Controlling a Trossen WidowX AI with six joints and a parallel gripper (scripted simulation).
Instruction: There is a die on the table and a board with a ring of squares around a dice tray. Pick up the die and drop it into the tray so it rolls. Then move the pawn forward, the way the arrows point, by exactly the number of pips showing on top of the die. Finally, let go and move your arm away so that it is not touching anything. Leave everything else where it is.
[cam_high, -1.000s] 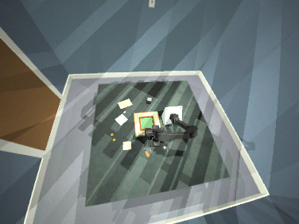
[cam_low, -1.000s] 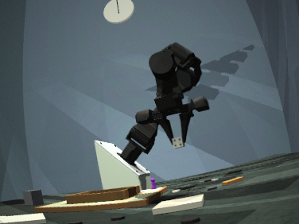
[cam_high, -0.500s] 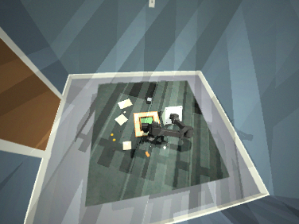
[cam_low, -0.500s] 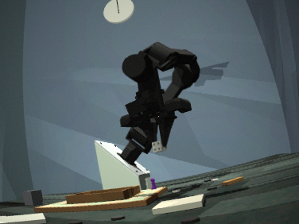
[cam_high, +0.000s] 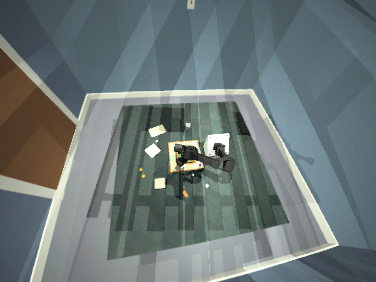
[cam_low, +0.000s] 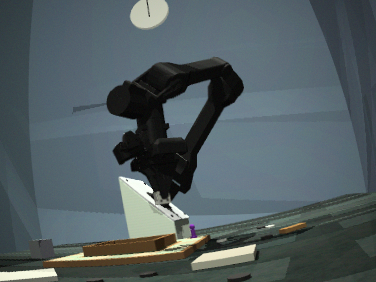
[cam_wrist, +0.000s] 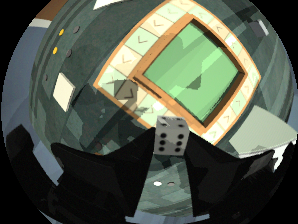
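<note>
My gripper tip is now 130 mm past the purple pawn, 80 mm above it and 10 mm to the right of it. Round my gripper tip: green dice tray (100 mm below, 90 mm to the right); white die (right at my gripper tip).
</note>
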